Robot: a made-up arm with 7 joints.
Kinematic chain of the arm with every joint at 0, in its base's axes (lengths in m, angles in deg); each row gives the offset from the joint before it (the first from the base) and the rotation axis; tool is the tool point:
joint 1: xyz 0 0 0.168 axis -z
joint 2: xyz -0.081 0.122 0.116 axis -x
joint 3: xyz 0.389 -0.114 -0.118 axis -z
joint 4: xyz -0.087 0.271 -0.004 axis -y
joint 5: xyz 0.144 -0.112 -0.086 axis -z
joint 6: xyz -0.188 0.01 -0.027 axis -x
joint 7: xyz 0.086 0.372 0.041 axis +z
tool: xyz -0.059 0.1 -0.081
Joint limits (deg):
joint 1: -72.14..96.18
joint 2: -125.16..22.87
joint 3: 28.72..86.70
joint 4: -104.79..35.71
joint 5: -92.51..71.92
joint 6: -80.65..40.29
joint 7: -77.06..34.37
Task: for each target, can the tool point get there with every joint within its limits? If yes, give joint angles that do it. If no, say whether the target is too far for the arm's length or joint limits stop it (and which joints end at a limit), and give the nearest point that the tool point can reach.
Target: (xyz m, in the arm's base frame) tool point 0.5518 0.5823 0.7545
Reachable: yes | joints -11.52 -101.43 69.68 -28.87 -22.87 30.59 -41.25
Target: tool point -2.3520 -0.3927 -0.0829
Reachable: no: too far | nearest point -0.7884 0.1899 0.1578 | short by 1.686 m
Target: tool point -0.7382 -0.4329 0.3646
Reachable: no: joint limits stop it (at a limit: joint 1, joint 2, joint 3, joint 5, joint 6, joint 7) | nearest point -0.6064 -0.5541 0.3276 | short by 0.183 m
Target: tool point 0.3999 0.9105 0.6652
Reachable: yes | joints -19.54 -107.67 60.64 -59.28 56.33 15.26 -49.58
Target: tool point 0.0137 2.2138 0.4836
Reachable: no: too far | nearest point 0.0070 1.1390 0.3780 | short by 1.080 m
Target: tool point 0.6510 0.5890 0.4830
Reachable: yes | joints -14.34 -57.12 67.85 -29.12 -16.08 -8.77 -16.68
